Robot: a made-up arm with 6 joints.
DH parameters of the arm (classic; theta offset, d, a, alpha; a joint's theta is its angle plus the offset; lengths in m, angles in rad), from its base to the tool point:
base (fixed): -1.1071 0 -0.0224 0
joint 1: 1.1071 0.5 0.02 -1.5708
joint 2: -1.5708 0 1.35 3.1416
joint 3: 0 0.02 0 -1.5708
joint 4: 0 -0.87 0 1.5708
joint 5: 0 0.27 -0.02 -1.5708
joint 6: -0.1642 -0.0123 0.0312 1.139
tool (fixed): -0.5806 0.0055 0 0
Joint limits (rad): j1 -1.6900..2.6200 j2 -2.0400..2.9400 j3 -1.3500..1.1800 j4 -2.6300..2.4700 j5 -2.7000..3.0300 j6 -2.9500..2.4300
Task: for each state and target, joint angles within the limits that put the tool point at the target. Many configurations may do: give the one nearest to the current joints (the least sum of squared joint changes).
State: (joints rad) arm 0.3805 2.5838 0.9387 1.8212 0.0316 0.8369
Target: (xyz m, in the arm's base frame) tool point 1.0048 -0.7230 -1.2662
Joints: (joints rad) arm -0.6340 2.2762 0.6570 1.6309 0.0316 0.8668
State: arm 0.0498 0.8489 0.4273 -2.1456 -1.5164 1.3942
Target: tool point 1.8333 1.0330 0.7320
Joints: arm 0.4354 1.1698 1.0377 -2.2521 -1.4959 1.3452
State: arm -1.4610 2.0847 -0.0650 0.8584 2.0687 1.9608
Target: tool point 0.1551 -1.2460 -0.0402
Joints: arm -1.3040 1.3005 -0.5364 0.7888 2.0770 1.9360
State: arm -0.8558 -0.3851 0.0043 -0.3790 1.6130 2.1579
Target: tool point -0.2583 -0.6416 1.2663
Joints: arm -1.5819 -0.0339 -0.6316 -0.4459 1.6036 2.1771
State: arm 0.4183 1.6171 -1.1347 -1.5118 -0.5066 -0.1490
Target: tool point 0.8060 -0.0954 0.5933
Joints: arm -0.0115 0.7238 -0.6547 -1.2724 -0.4930 -0.1273
